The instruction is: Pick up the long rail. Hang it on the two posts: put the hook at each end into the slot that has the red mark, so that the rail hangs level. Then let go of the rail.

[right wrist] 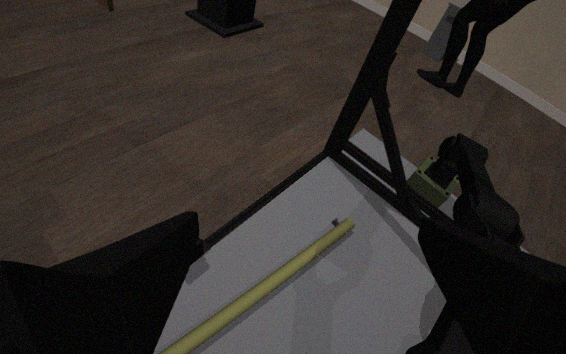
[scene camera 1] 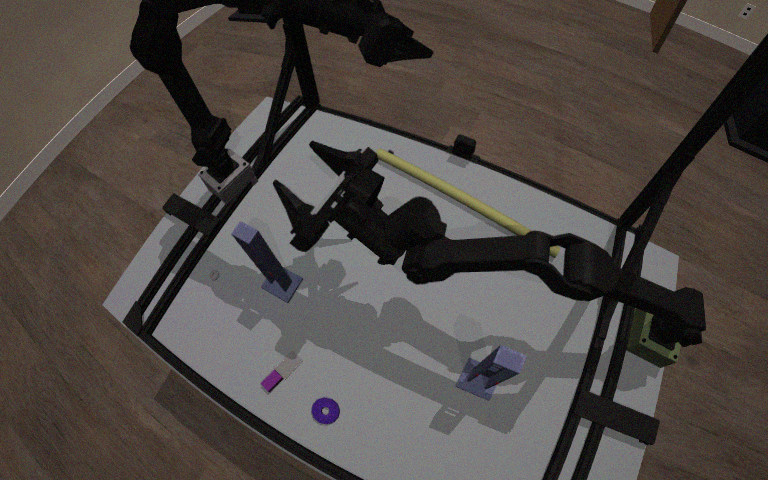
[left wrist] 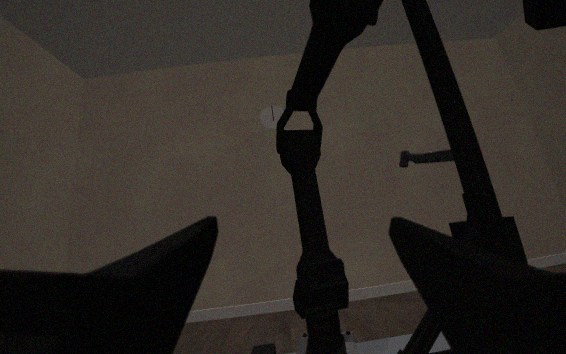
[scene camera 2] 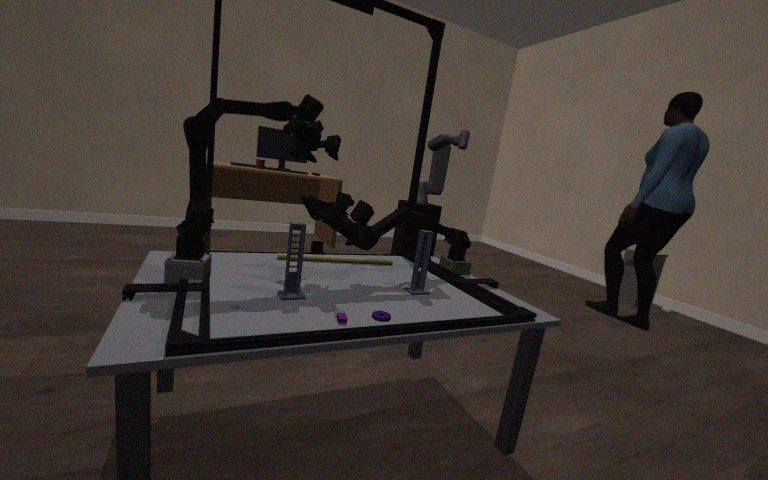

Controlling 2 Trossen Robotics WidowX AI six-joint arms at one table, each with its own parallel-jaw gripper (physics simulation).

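Seen in the pictures: left gripper, between the fingertips: [scene camera 1: 292, 161] [left wrist: 304, 225] [scene camera 2: 304, 196]; right gripper, between the fingertips: [right wrist: 310, 226] [scene camera 1: 421, 43] [scene camera 2: 326, 160]; left arm's base, origin of its link: [right wrist: 438, 175] [scene camera 1: 663, 330] [scene camera 2: 456, 259]; right arm's base, origin of its link: [scene camera 1: 222, 168] [left wrist: 326, 346] [scene camera 2: 189, 256].
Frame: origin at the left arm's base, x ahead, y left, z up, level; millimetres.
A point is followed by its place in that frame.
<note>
The long yellow rail [scene camera 1: 453, 192] @(x 537, y -89, z -35 mm) [scene camera 2: 339, 259] @(x 504, y -82, z -42 mm) [right wrist: 260, 291] @(x 517, y -92, z -33 mm) lies on the table near its far edge; a small dark hook [right wrist: 336, 222] @(x 290, y -95, z -54 mm) shows at one end. In scene camera 1 the left arm covers part of it. One bluish post [scene camera 1: 257, 254] @(x 724, y 273, z 118 mm) [scene camera 2: 292, 281] @(x 743, y 254, z -17 mm) stands at the left, the other post [scene camera 1: 505, 362] @(x 318, y 244, z 157 mm) [scene camera 2: 417, 290] at the right; tiny red marks show low on them. My left gripper [scene camera 1: 293, 163] @(x 712, y 149, z 222 mm) [scene camera 2: 306, 202] @(x 712, y 149, z 222 mm) is open and empty above the table, pointing up and away from the rail. My right gripper [scene camera 2: 327, 151] @(x 606, y -54, z 339 mm) [right wrist: 310, 226] @(x 606, y -54, z 339 mm) is open and empty, high above the rail.
A magenta-and-grey block [scene camera 1: 271, 380] @(x 641, y 438, z -43 mm) [scene camera 2: 341, 318] @(x 649, y 457, z -42 mm) and a purple ring [scene camera 1: 315, 410] @(x 541, y 438, z -49 mm) [scene camera 2: 381, 319] @(x 535, y 452, z -52 mm) lie near the table's front edge. A small pale ring lies left of the left post. Dark frame bars run along the table edges, with uprights at the far corners.
</note>
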